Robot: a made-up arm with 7 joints.
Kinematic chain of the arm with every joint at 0, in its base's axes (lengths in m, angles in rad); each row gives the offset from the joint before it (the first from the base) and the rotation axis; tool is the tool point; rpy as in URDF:
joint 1: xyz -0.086 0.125 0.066 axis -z
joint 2: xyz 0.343 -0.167 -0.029 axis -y
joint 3: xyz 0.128 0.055 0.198 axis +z
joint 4: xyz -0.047 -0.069 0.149 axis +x
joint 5: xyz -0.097 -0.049 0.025 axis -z
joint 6: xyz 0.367 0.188 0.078 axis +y
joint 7: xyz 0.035 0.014 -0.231 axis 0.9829 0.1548 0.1
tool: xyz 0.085 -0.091 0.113 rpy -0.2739 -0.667 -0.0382
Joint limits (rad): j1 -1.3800..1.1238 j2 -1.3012..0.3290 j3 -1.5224..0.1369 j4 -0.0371..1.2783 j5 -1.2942..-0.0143 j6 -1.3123..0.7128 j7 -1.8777..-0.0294
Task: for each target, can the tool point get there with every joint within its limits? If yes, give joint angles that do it. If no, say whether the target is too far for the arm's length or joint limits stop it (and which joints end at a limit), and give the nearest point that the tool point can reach.
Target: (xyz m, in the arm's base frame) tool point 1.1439 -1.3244 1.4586
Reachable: no: too far | nearest point 0.5990 -0.6823 0.6876 | short by 1.142 m
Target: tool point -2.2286 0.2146 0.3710
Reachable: no: too far | nearest point -0.5119 0.3711 0.4501 | short by 1.726 m
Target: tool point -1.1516 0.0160 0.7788
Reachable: no: joint limits stop it (at a limit: joint 1, joint 2, joint 3, joint 4, joint 5, joint 6, joint 7) | nearest point -0.4821 -0.2274 0.6873 | short by 0.718 m
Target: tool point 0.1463 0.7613 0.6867
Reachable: yes | joints -0.9617 -0.1217 -0.0619 0.5289 -0.6398 -0.8638 -1.3204
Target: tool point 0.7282 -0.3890 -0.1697
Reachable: yes | joints 0.2742 -1.1725 -0.9734 0.2241 -0.2601 -0.3283 -0.4082
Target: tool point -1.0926 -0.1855 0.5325
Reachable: no: joint limits stop it (at a limit: joint 1, joint 2, joint 4, joint 5, joint 6, joint 7) | nearest point -0.4770 -0.2161 0.4646 | short by 0.620 m
